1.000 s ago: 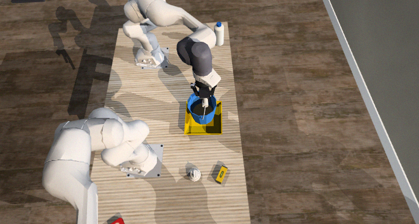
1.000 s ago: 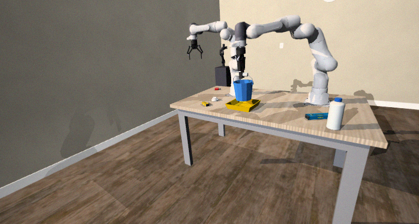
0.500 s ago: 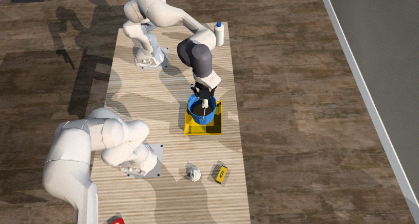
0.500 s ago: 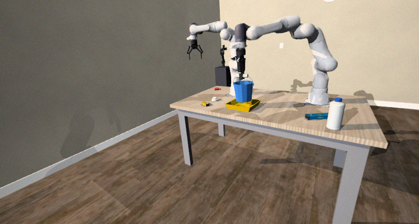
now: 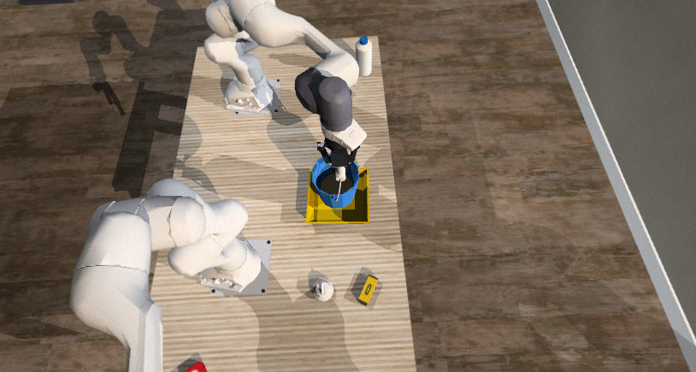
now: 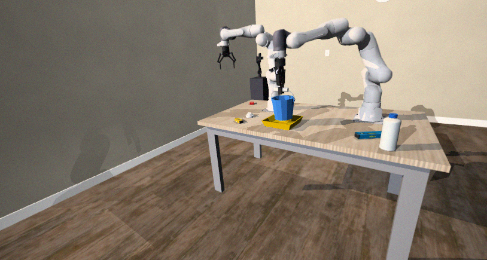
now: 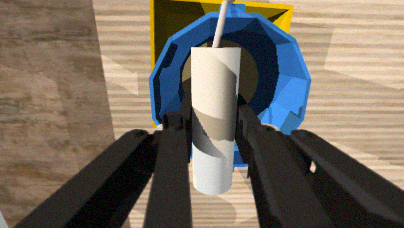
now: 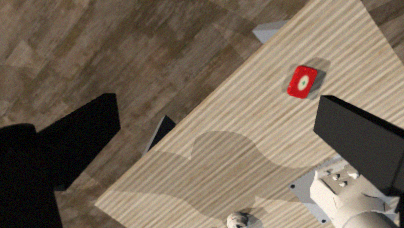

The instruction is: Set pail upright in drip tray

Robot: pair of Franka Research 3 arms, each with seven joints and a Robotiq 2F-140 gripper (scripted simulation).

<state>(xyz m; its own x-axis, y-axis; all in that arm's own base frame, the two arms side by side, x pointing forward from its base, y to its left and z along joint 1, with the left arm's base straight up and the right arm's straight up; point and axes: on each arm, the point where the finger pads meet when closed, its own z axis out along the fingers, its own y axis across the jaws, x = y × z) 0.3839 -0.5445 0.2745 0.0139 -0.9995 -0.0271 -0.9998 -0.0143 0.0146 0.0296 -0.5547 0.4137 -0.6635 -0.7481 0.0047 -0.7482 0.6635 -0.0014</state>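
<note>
The blue pail is 9 cm below my left hand and 2 cm behind it. From my left hand the other things lie so: white handle grip 3 cm below, 1 cm behind; yellow drip tray 26 cm below, 2 cm behind; small white object 35 cm to the right, 26 cm below, 8 cm behind.
</note>
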